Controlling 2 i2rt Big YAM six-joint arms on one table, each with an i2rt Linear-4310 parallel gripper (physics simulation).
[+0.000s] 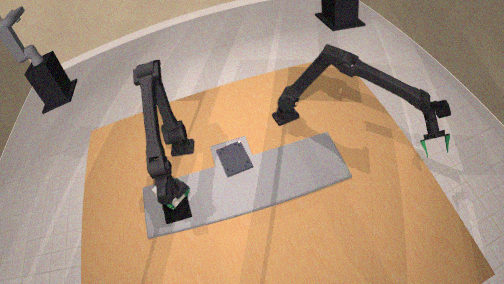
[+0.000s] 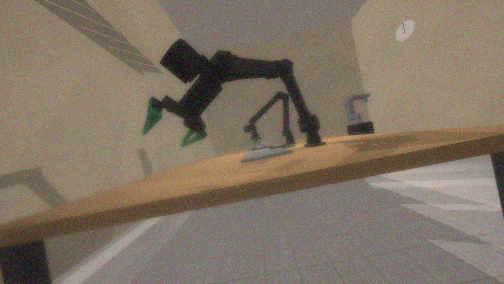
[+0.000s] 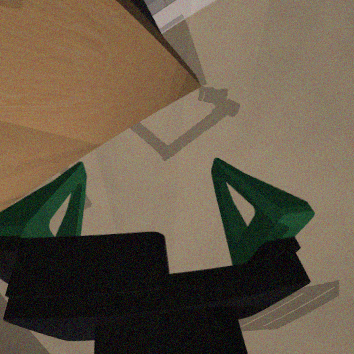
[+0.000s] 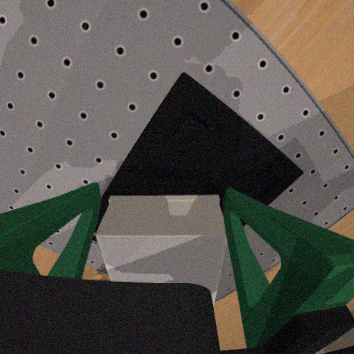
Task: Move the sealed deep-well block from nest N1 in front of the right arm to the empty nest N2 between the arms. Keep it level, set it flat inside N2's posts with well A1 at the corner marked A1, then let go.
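Where they show: left gripper, fingertip midpoint: [image 1: 437, 155] [image 2: 164, 140] [image 3: 150, 165]; right gripper, fingertip midpoint: [image 1: 180, 202] [image 2: 256, 145] [image 4: 162, 193]; left arm's base, origin of the base link: [image 1: 285, 116] [image 2: 314, 145]; right arm's base, origin of the base link: [image 1: 183, 148] [image 2: 291, 144].
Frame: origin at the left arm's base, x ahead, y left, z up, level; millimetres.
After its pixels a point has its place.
Note:
The sealed deep-well block [image 1: 180, 199] {x 239, y -621, z 38 mm} [image 4: 161, 228] {x 244, y -632, z 61 mm} is a pale grey box at the near edge of the black nest N1 [image 1: 177, 213] {x 291, y -657, z 24 mm} [image 4: 200, 140] {x 296, y -633, z 25 mm}. My right gripper [image 1: 177, 195] {x 266, y -622, z 57 mm} [image 2: 255, 141] {x 266, y -622, z 57 mm} [image 4: 162, 193] {x 266, y -622, z 57 mm} is down over it. Its green fingers stand on either side of the block, close against its sides, and are partly closed in. Whether the block rests on the nest is hidden. The dark nest N2 [image 1: 234, 159] {x 141, y -330, z 24 mm} is empty between the arm bases. My left gripper [image 1: 437, 152] {x 663, y 428, z 145 mm} [image 2: 163, 139] {x 663, y 428, z 145 mm} [image 3: 150, 165] {x 663, y 428, z 145 mm} is open and empty, hanging beyond the table's edge.
Both nests sit on a grey perforated plate [image 1: 299, 165] {x 304, y -90, z 13 mm} [image 4: 70, 105] {x 272, y -545, z 13 mm} on the wooden table [image 1: 317, 229] {x 609, y -169, z 0 mm}. The two arm bases stand behind the plate. Black pedestals stand on the floor at the far left [image 1: 48, 83] and top [image 1: 340, 14].

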